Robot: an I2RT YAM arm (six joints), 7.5 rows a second.
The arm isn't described. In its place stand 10 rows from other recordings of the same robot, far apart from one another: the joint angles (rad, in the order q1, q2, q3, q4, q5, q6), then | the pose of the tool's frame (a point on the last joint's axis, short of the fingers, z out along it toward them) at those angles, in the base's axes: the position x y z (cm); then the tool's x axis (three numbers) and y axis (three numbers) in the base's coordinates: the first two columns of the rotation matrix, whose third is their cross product.
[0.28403 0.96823 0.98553 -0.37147 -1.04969 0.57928] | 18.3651, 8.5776, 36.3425, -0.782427, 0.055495, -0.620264, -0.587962, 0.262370, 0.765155
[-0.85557 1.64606 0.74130 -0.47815 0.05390 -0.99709] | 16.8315, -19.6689, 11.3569, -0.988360, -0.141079, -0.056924, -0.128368, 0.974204, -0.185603
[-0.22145 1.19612 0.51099 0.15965 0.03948 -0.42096] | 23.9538, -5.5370, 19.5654, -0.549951, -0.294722, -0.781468, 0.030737, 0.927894, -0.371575
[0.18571 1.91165 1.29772 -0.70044 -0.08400 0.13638] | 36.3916, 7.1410, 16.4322, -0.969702, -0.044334, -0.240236, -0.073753, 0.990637, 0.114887
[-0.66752 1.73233 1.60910 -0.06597 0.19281 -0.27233] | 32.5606, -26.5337, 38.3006, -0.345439, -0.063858, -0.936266, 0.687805, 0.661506, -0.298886
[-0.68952 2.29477 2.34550 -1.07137 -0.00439 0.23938] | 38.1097, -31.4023, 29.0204, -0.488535, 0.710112, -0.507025, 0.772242, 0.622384, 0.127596
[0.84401 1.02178 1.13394 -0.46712 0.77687 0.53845] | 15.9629, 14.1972, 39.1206, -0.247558, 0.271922, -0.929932, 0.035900, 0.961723, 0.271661
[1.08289 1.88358 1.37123 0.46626 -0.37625 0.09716] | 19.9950, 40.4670, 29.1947, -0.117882, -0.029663, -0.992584, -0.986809, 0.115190, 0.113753
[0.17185 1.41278 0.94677 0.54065 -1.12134 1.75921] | 30.3407, 8.5204, 32.4401, -0.956029, 0.267237, 0.120803, 0.107495, -0.063937, 0.992148
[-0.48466 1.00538 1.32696 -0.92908 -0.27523 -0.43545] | 16.4594, -7.5732, 40.8978, -0.563790, -0.161916, -0.809892, 0.014460, 0.978510, -0.205693
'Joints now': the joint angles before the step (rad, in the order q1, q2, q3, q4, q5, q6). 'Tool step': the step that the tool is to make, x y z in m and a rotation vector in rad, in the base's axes. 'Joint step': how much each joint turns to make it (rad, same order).
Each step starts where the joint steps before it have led.
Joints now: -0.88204 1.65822 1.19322 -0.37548 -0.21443 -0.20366
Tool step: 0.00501 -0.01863 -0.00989 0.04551 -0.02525 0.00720
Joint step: -0.02635 0.07938 0.05362 0.00767 -0.05832 0.00682
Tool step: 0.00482 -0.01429 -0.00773 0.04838 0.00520 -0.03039
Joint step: -0.01344 0.06747 0.05951 -0.02523 -0.00861 0.03044
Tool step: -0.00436 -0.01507 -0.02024 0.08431 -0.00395 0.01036
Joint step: -0.03722 0.07379 0.02735 -0.02140 -0.07084 -0.00652
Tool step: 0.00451 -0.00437 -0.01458 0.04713 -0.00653 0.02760
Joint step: -0.00056 0.05044 0.01501 -0.00148 -0.04261 -0.00565
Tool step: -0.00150 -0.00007 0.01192 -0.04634 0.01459 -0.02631
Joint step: 0.00072 -0.02646 0.00814 -0.00462 0.04707 0.00112
